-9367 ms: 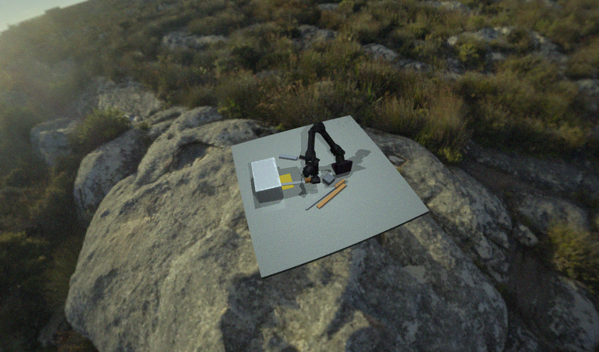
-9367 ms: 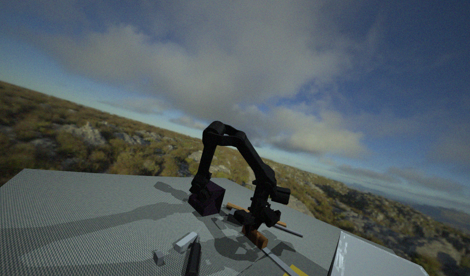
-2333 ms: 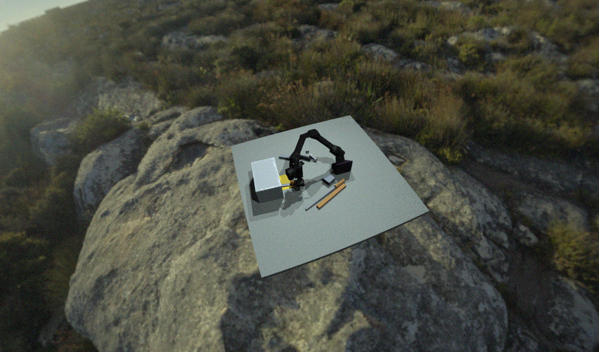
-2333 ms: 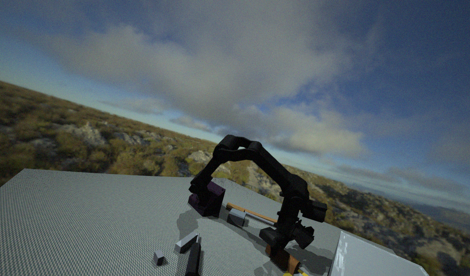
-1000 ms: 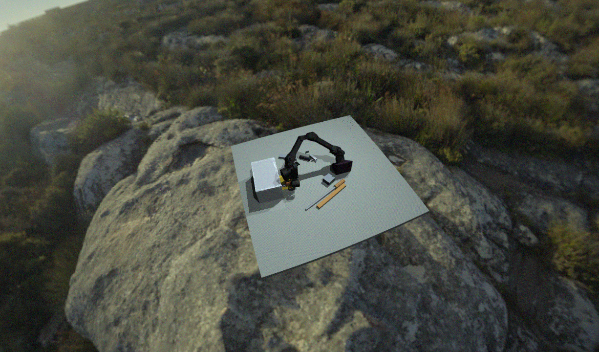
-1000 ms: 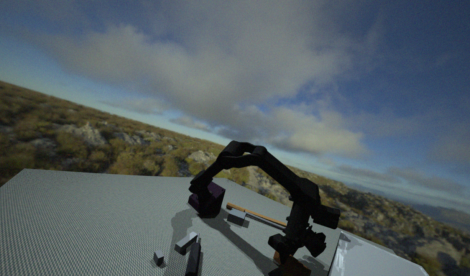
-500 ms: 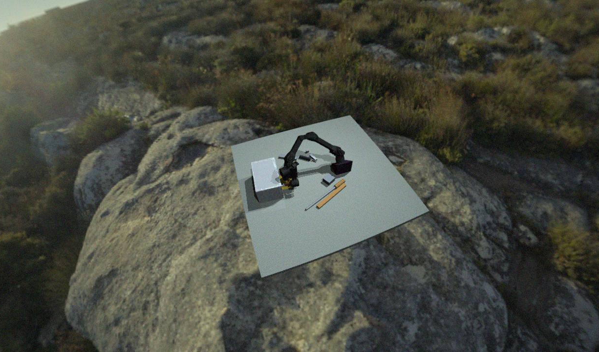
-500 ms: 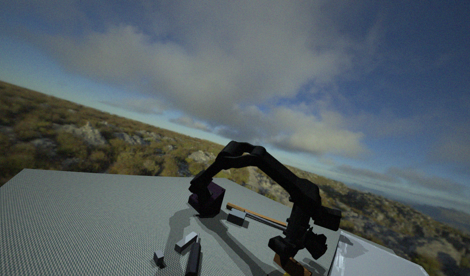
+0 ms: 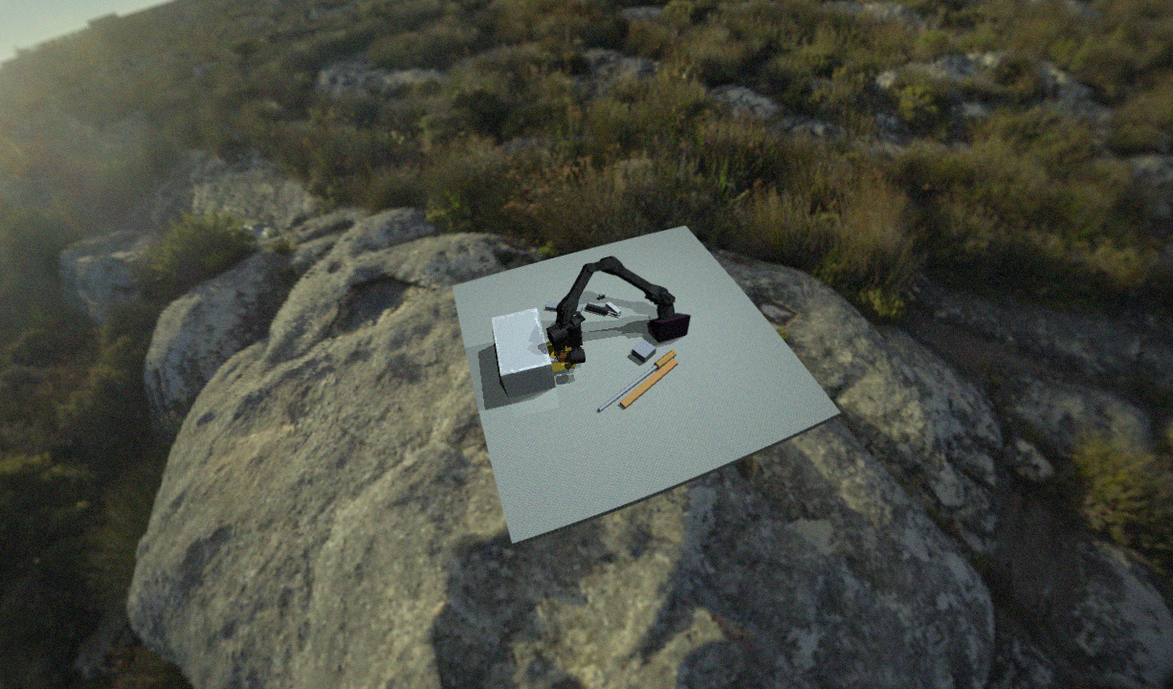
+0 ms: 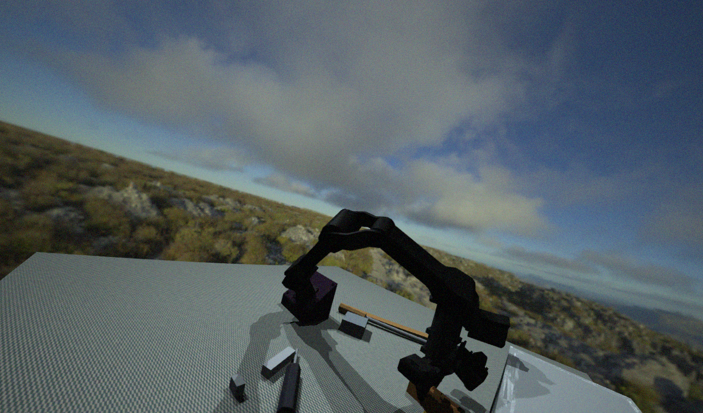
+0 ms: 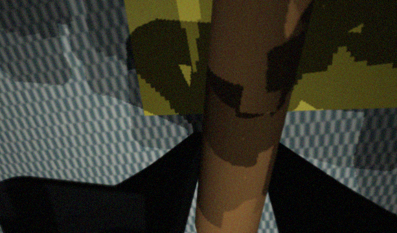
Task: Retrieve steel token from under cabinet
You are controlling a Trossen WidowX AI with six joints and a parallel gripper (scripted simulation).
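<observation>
Right now the grey block is 26 cm behind my gripper tip, 10 cm to the left of it and 1 cm above it. The rest, counted from my gripper tip: grey bar: 25 cm behind, 18 cm to the right; small grey cube: 24 cm behind, 28 cm to the right; wooden stick: 21 cm behind, 24 cm to the left.
</observation>
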